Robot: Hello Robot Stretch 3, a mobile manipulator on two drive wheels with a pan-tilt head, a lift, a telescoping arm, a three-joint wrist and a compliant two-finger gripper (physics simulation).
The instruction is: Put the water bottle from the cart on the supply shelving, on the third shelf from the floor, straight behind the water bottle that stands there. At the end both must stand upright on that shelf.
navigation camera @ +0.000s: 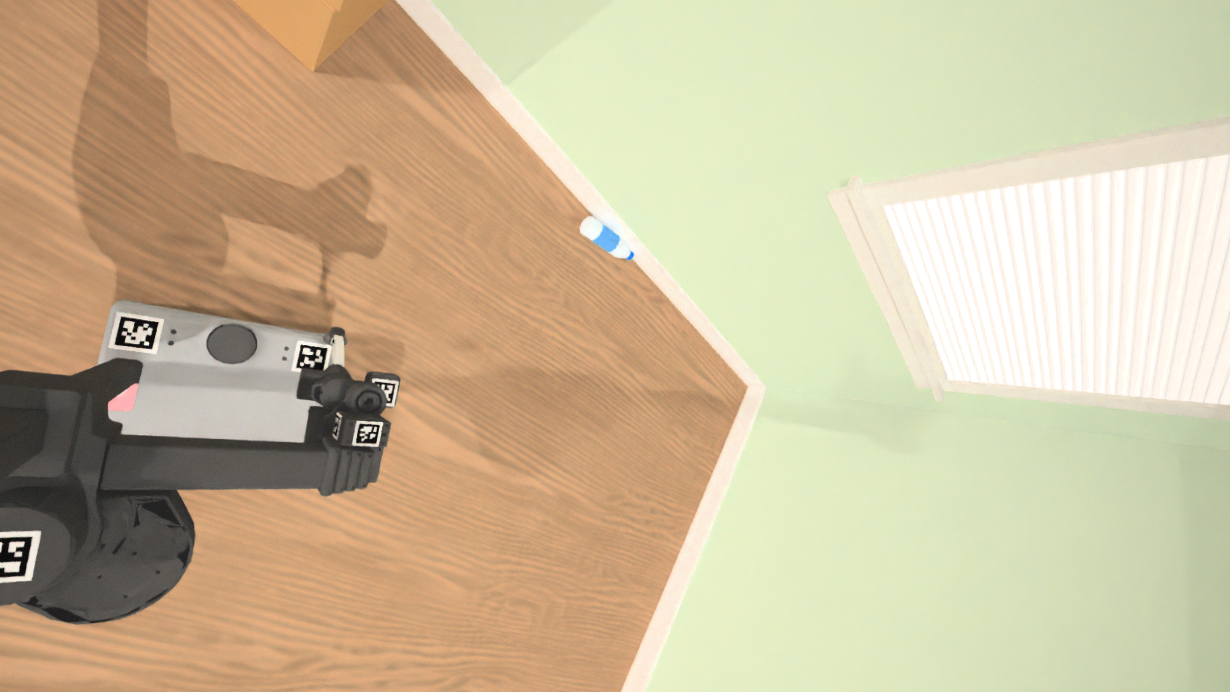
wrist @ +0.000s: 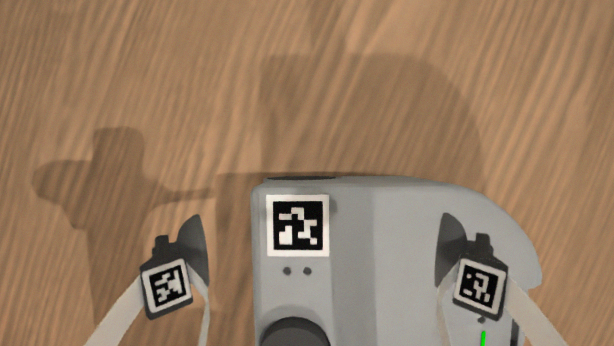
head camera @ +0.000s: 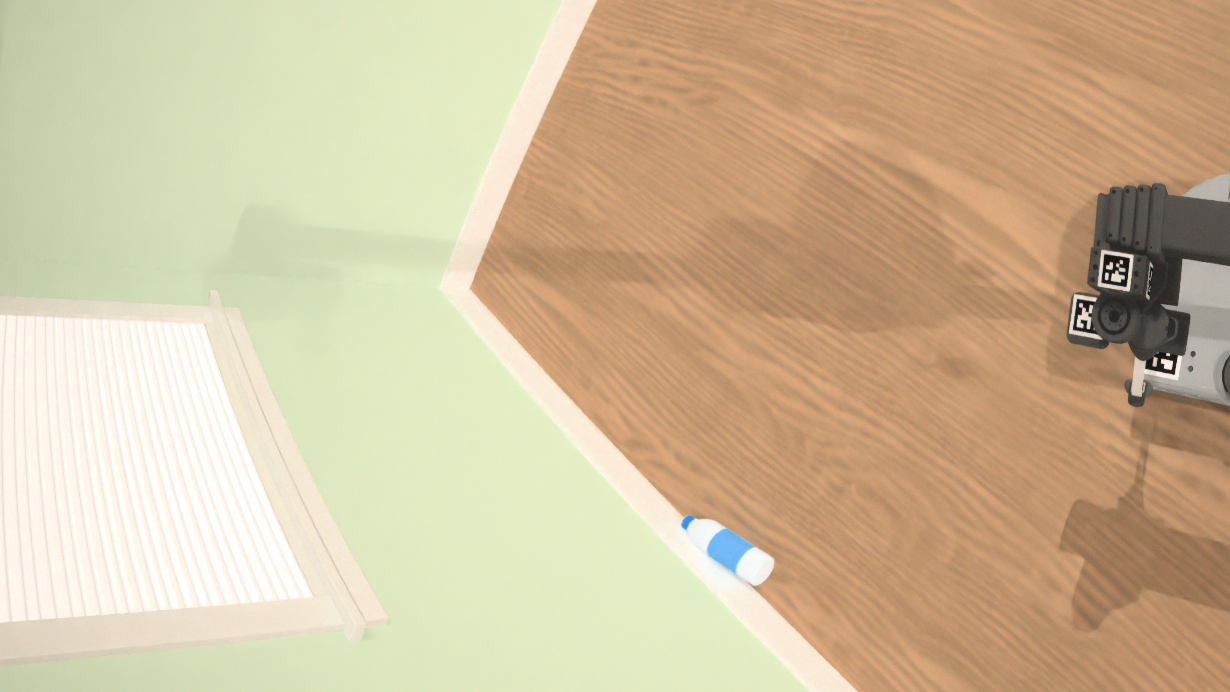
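Seen in the pictures: gripper, fingertip midpoint: point(wrist: 320, 239); robot's base at its link origin: point(navigation camera: 232, 341) point(wrist: 304, 285).
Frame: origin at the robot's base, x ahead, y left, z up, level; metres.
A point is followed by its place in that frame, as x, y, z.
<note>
A water bottle point(head camera: 729, 549) @[0.509, -0.887, 0.061] point(navigation camera: 606, 238) @[0.511, -0.883, 0.062], white with a blue label and blue cap, is on the wood floor right at the baseboard. It looks tipped over, its axis slanting rather than standing vertical. My gripper point(wrist: 320, 239) @[-0.022, -0.146, 0.269] is open in the wrist view, its fingers wide apart over my base and the floor, with nothing between them. It is folded in near my base, well apart from the bottle. In the head and navigation views the fingers are partly hidden by the wrist. The cart, the supply shelving and the bottle on its third shelf do not show.
Green walls point(head camera: 369, 413) @[0.359, -1.432, 0.546] point(navigation camera: 731, 172) @[0.608, -0.854, 0.555] meet in a corner, with a pale baseboard point(head camera: 559, 400) @[0.338, -1.448, 0.036] point(navigation camera: 688, 305) @[0.391, -1.326, 0.069]. A window with white blinds point(head camera: 129, 473) @[0.421, -1.276, 1.096] point(navigation camera: 1075, 284) @[0.416, -1.288, 1.160] is on one wall. An orange-brown box point(navigation camera: 301, 25) @[0.644, 0.014, 0.138] stands at the navigation view's top edge. My retracted arm point(head camera: 1199, 228) @[-0.103, -0.075, 0.624] point(navigation camera: 215, 464) @[-0.101, -0.004, 0.624] is over my base.
</note>
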